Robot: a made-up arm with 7 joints. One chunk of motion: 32 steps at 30 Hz.
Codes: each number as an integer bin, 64 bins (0 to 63) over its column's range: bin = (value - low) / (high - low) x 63, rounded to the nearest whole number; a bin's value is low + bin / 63 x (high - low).
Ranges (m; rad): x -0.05..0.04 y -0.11..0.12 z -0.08..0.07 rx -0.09..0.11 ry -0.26..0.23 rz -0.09..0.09
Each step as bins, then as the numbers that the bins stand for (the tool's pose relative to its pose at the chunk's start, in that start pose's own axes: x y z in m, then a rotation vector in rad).
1 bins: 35 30 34 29 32 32
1 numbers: 0.0000 -0.0005 0.0010 0.0021 -0.0111 0.0014
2 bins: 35 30 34 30 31 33
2 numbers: 0.0000 -0.0005 0.0010 0.0052 -0.0189 0.0043
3 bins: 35 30 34 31 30 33
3 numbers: 0.0000 -0.0005 0.0010 0.0084 -0.0267 0.0043
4 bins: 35 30 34 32 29 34
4 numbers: 0.0000 -0.0005 0.0010 0.0116 -0.0344 0.0071
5 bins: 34 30 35 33 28 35
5 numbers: -0.0014 -0.0005 0.0033 0.0148 -0.0422 0.0100
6 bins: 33 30 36 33 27 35
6 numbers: -0.0029 -0.0005 0.0057 0.0148 -0.0500 0.0100
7 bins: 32 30 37 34 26 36
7 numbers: -0.0043 -0.0005 0.0081 0.0179 -0.0578 0.0129
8 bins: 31 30 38 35 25 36
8 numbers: -0.0057 -0.0005 0.0105 0.0211 -0.0656 0.0129
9 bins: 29 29 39 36 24 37
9 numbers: -0.0086 -0.0041 0.0129 0.0243 -0.0733 0.0157
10 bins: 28 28 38 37 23 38
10 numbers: -0.0100 -0.0078 0.0105 0.0275 -0.0811 0.0186
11 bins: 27 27 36 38 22 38
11 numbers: -0.0114 -0.0114 0.0057 0.0306 -0.0889 0.0186
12 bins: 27 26 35 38 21 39
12 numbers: -0.0114 -0.0151 0.0033 0.0306 -0.0967 0.0214
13 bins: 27 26 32 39 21 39
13 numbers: -0.0114 -0.0151 -0.0038 0.0338 -0.0967 0.0214
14 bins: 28 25 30 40 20 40
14 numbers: -0.0100 -0.0187 -0.0086 0.0370 -0.1044 0.0243
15 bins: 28 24 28 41 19 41
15 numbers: -0.0100 -0.0224 -0.0133 0.0402 -0.1122 0.0271
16 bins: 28 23 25 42 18 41
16 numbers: -0.0100 -0.0260 -0.0205 0.0433 -0.1200 0.0271
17 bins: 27 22 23 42 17 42
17 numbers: -0.0114 -0.0297 -0.0252 0.0433 -0.1278 0.0300
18 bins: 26 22 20 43 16 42
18 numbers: -0.0129 -0.0297 -0.0324 0.0465 -0.1356 0.0300
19 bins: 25 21 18 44 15 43
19 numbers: -0.0143 -0.0333 -0.0371 0.0497 -0.1433 0.0329
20 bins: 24 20 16 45 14 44
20 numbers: -0.0157 -0.0370 -0.0419 0.0529 -0.1511 0.0357
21 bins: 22 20 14 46 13 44
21 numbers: -0.0186 -0.0370 -0.0467 0.0560 -0.1589 0.0357
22 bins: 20 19 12 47 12 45
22 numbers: -0.0214 -0.0406 -0.0514 0.0592 -0.1667 0.0386
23 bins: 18 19 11 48 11 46
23 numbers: -0.0243 -0.0406 -0.0538 0.0624 -0.1744 0.0414
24 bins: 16 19 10 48 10 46
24 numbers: -0.0271 -0.0406 -0.0562 0.0624 -0.1822 0.0414
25 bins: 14 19 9 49 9 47
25 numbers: -0.0300 -0.0406 -0.0586 0.0656 -0.1900 0.0443
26 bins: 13 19 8 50 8 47
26 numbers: -0.0314 -0.0406 -0.0610 0.0687 -0.1978 0.0443
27 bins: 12 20 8 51 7 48
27 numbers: -0.0329 -0.0370 -0.0610 0.0719 -0.2056 0.0471
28 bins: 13 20 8 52 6 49
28 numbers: -0.0314 -0.0370 -0.0610 0.0751 -0.2133 0.0500
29 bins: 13 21 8 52 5 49
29 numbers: -0.0314 -0.0333 -0.0610 0.0751 -0.2211 0.0500
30 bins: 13 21 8 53 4 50
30 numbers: -0.0314 -0.0333 -0.0610 0.0783 -0.2289 0.0529
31 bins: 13 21 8 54 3 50
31 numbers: -0.0314 -0.0333 -0.0610 0.0814 -0.2367 0.0529
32 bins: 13 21 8 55 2 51
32 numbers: -0.0314 -0.0333 -0.0610 0.0846 -0.2444 0.0557
